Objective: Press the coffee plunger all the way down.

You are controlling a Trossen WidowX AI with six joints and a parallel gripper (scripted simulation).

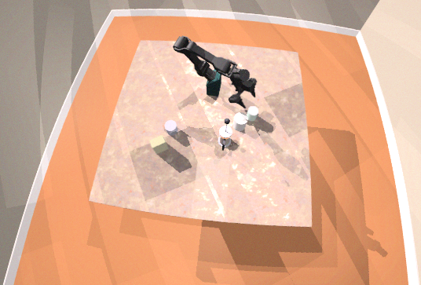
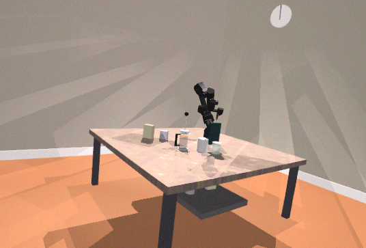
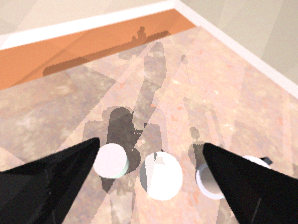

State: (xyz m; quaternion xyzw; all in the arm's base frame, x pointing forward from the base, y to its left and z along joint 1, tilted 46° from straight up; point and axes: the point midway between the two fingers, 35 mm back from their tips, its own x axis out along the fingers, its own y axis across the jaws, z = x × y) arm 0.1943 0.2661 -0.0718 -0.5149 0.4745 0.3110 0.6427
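Now: gripper tip 16 cm short of the coffee press, 12 cm above it and 10 cm to the left of it. The rest, counted from my gripper tip: pale glass cup 21 cm below, 6 cm behind, 4 cm to the left.
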